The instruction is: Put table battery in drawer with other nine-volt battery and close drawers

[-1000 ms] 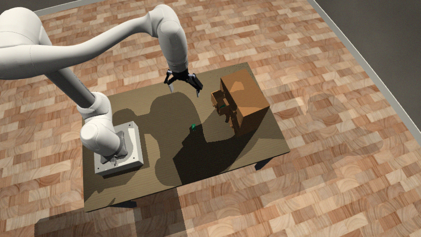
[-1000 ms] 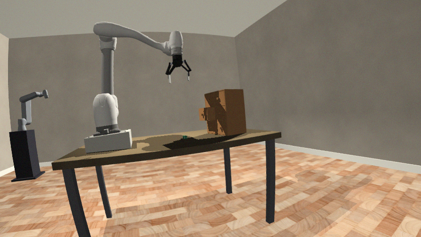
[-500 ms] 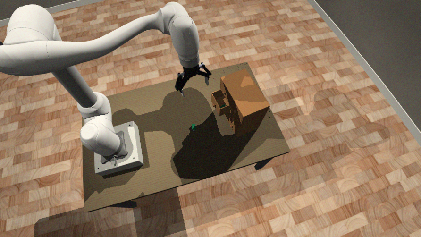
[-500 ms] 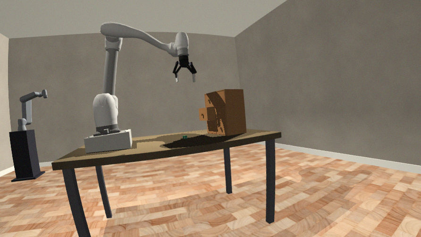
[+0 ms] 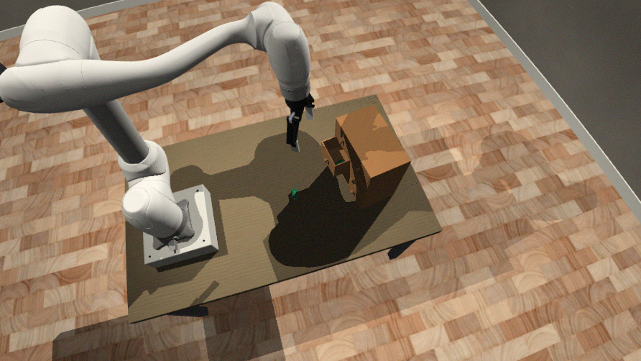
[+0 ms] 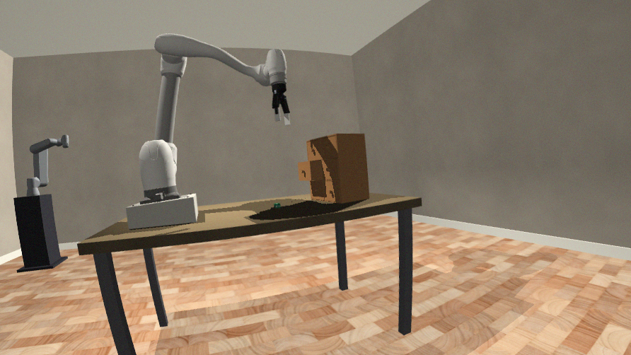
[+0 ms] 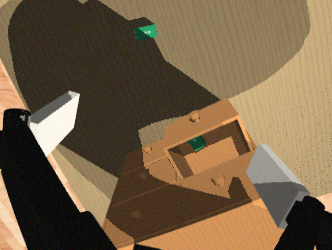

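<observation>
The green nine-volt battery lies 80 mm behind my hand, 40 mm to the right of it and 420 mm below it.
</observation>
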